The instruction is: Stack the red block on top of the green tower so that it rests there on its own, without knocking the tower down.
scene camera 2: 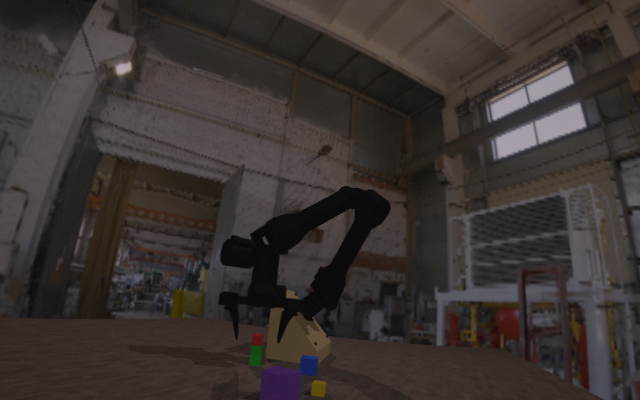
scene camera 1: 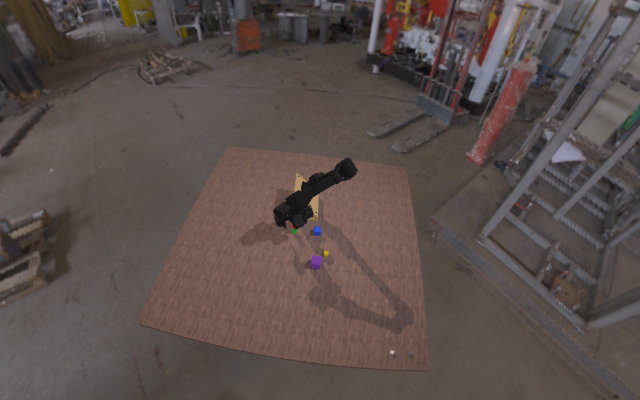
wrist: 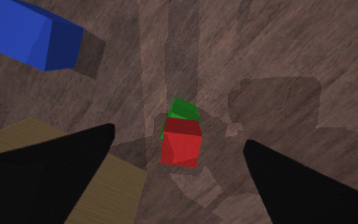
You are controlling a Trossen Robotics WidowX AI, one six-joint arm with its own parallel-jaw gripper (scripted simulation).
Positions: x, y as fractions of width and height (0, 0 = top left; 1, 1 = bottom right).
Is my gripper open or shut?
Open.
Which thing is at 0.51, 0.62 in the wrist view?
A red block.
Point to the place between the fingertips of my gripper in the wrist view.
0.51, 0.61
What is my gripper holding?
Nothing.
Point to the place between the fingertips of my gripper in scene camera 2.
0.40, 0.85
